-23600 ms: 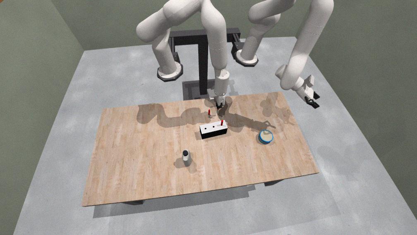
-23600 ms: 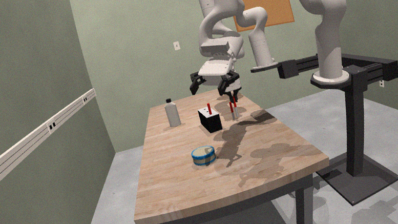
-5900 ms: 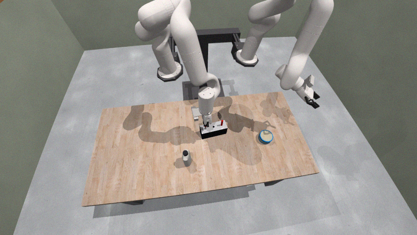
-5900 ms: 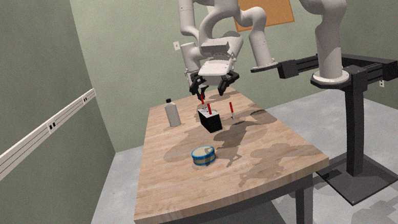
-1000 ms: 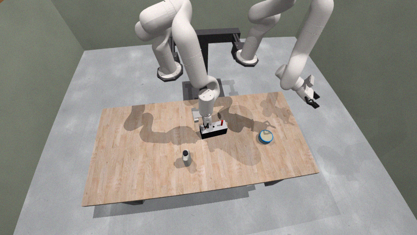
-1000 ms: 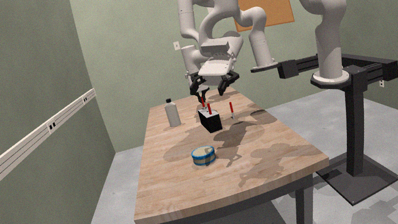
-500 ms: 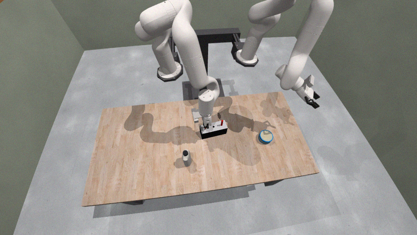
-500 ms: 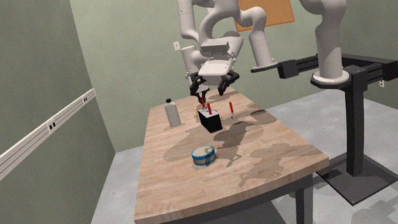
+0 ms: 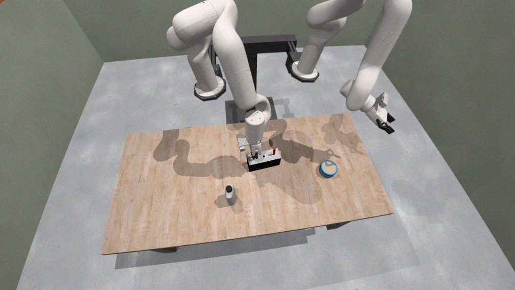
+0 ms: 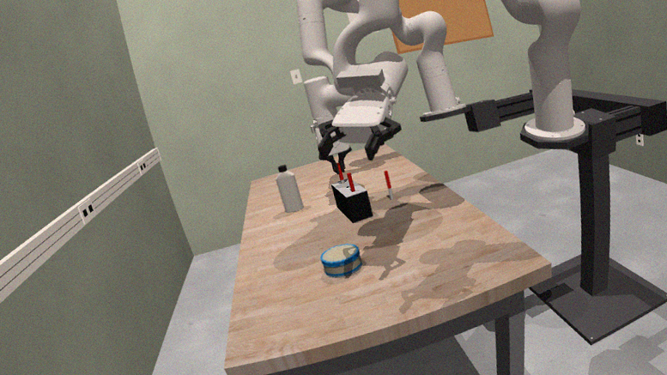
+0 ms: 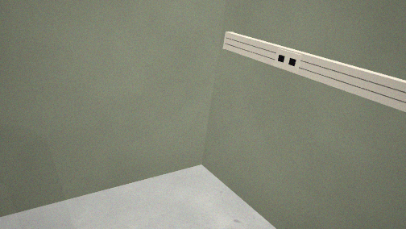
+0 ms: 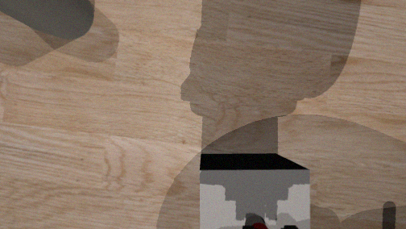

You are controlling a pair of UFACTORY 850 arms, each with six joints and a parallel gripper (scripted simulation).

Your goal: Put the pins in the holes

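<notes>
Now: right hand 100 mm above the black block and 60 mm to the right of it. From my right hand the other things lie so: round blue-rimmed tin: 420 mm to the left, 150 mm ahead, 130 mm below; grey bottle: 170 mm to the right, 170 mm ahead, 30 mm below.
</notes>
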